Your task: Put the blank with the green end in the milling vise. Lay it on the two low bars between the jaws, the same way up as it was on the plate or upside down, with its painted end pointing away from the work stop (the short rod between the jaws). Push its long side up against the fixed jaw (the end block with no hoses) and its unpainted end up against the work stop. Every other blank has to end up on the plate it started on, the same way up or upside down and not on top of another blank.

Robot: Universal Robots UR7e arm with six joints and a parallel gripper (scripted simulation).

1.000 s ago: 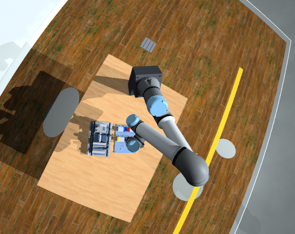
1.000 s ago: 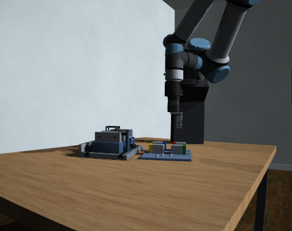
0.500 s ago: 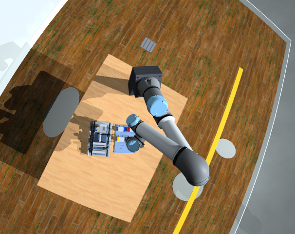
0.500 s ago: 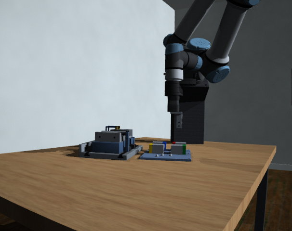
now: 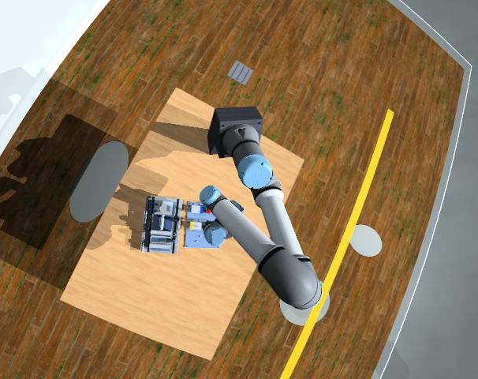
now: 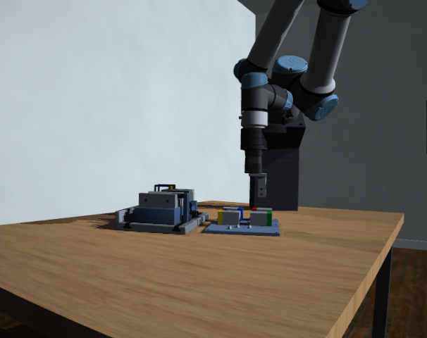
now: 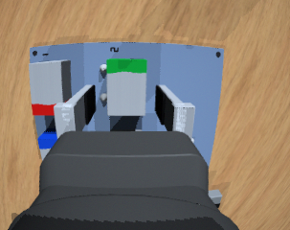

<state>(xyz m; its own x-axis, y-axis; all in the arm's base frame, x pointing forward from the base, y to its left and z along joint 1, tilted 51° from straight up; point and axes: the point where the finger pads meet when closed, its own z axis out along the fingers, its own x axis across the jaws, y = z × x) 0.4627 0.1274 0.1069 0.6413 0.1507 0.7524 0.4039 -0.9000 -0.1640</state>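
Right now the green-ended blank is 8 cm below my hand. Round my hand: red-ended blank: 8 cm behind, 5 cm to the right, 8 cm below; blue plate: 2 cm ahead, 4 cm to the right, 10 cm below; yellow-ended blank: 5 cm ahead, 8 cm to the right, 8 cm below.
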